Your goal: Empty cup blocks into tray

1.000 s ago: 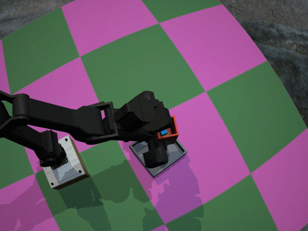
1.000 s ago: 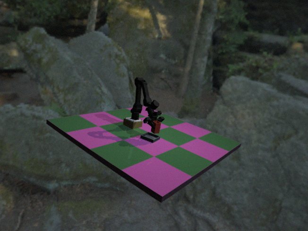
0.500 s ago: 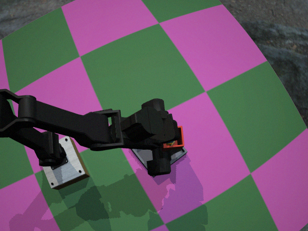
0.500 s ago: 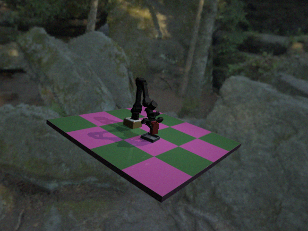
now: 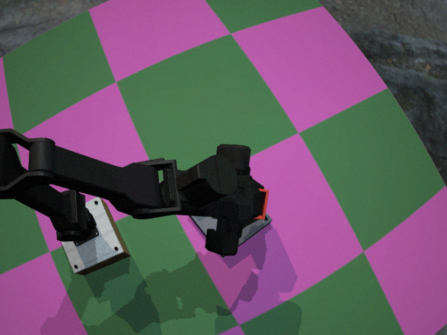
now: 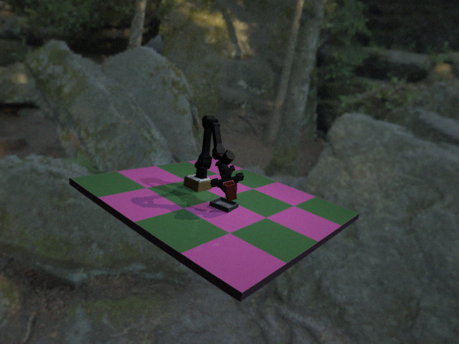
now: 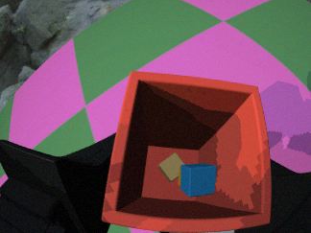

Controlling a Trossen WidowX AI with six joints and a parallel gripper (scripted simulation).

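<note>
My gripper tip is now 3 cm past the blue block and 1 cm to the right of it. Round my gripper tip: red square cup: 2 cm to the left, 1 cm below, 1 cm behind.
</note>
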